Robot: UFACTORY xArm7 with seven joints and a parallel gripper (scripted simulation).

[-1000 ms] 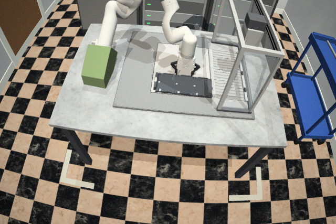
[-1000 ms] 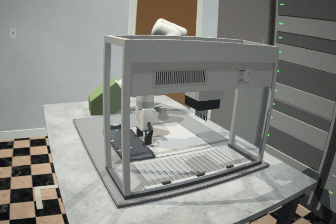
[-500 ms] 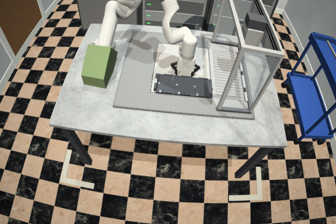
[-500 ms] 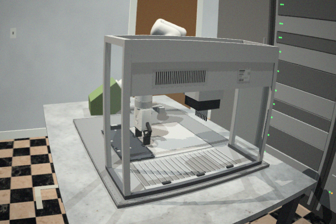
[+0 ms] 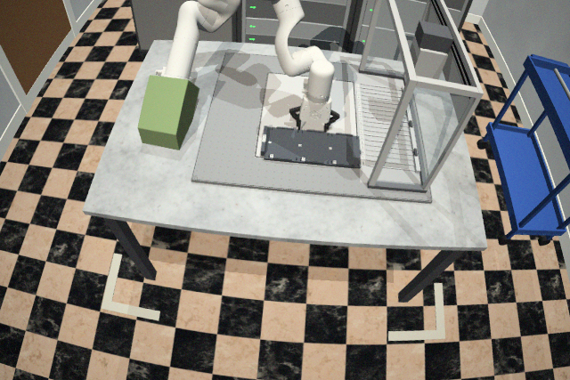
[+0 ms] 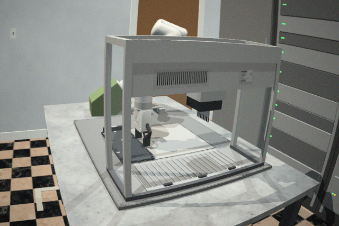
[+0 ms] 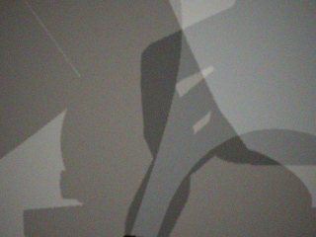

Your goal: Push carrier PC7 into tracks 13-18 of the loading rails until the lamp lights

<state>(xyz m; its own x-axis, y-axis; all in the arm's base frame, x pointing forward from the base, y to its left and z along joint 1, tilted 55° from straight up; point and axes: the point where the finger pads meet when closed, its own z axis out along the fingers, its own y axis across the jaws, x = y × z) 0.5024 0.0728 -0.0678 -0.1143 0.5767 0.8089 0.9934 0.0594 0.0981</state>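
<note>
My gripper is now 80 mm to the left of the carrier PC7 and 10 mm short of it.
</note>
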